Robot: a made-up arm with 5 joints.
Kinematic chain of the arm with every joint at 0, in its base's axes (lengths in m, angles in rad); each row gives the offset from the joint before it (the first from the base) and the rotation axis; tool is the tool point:
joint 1: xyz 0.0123 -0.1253 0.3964 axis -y
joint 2: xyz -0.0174 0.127 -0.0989 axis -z
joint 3: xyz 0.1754 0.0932 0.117 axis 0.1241 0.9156 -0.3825
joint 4: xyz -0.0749 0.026 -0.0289 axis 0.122 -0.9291 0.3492
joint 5: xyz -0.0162 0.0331 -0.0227 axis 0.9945 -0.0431 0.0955
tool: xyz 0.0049 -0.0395 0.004
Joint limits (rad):
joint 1: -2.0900..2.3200
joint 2: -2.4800..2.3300
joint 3: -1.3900..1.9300
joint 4: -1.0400..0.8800
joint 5: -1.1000..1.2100
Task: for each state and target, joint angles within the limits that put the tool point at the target. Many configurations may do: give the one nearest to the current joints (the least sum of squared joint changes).
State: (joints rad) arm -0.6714 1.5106 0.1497 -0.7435 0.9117
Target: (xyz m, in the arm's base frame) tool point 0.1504 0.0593 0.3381
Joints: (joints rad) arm -0.5712 0.9145 0.6038 -0.8910 1.1411
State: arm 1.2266 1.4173 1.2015 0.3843 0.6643
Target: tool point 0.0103 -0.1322 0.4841
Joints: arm 1.4165 1.9354 0.7737 0.3153 0.4514
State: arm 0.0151 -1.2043 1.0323 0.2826 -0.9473
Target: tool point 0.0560 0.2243 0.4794
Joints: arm -0.2590 -0.6008 1.3525 0.2173 -1.0399
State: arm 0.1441 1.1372 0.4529 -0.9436 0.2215
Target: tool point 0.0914 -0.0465 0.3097
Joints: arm -0.4318 1.3254 -0.1624 -0.7540 0.4032
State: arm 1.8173 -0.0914 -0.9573 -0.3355 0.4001
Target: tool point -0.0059 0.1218 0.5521
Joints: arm 2.3146 -0.2495 -1.0409 -0.2435 0.3514
